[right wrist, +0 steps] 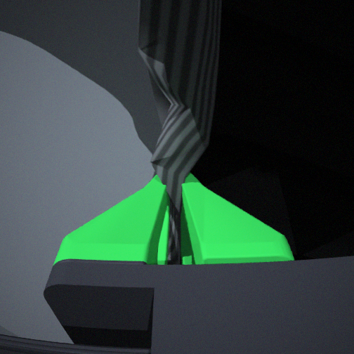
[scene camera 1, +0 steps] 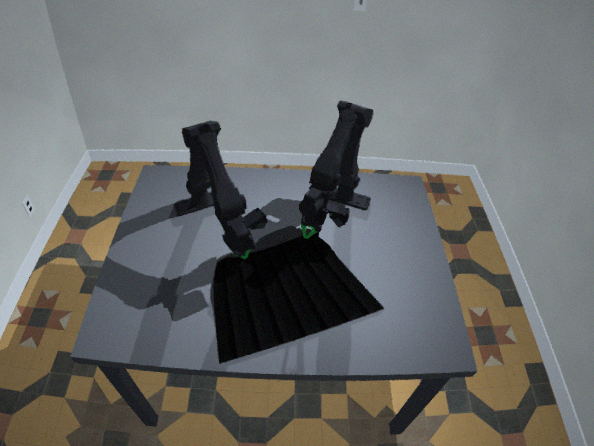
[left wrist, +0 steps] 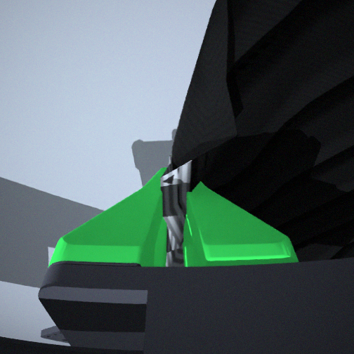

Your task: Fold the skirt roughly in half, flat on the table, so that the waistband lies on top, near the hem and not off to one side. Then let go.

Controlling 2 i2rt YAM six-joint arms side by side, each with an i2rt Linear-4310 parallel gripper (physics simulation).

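Observation:
A black pleated skirt (scene camera 1: 295, 295) (left wrist: 300, 65) (right wrist: 280, 100) lies unfolded on the table, its hem toward the front edge and its striped waistband (left wrist: 175, 200) (right wrist: 195, 75) at the far side. My left gripper (scene camera 1: 308, 232) (left wrist: 174, 178) is shut on the waistband near its right end, as seen in scene camera 1. My right gripper (scene camera 1: 244, 255) (right wrist: 174, 178) is shut on the waistband near its left end. The band is bunched between both pairs of fingers. How high the band is held is hard to tell in the dark picture.
The grey table (scene camera 1: 400, 260) carries both arm bases near its far edge. The hem's left corner is close to the front edge. Dark arm shadows fall on the table at the left. Walls stand behind and at the left.

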